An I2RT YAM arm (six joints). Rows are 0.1 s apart.
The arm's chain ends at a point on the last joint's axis. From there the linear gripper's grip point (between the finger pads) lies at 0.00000 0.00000 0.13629 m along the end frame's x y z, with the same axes.
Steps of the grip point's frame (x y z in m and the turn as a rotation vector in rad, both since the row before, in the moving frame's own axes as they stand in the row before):
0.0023 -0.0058 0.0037 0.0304 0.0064 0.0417
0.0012 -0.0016 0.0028 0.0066 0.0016 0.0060
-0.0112 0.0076 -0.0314 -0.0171 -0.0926 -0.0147
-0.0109 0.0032 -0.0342 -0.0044 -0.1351 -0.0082
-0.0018 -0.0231 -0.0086 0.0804 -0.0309 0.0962
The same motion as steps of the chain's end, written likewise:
0.0013 -0.0017 0.0038 0.0304 0.0064 0.0417
0.0010 -0.0007 0.0028 0.0066 0.0016 0.0060
0.0014 0.0052 -0.0308 -0.0171 -0.0926 -0.0147
0.0075 0.0025 -0.0330 -0.0044 -0.1351 -0.0082
0.0019 -0.0120 -0.0081 0.0804 -0.0309 0.0962

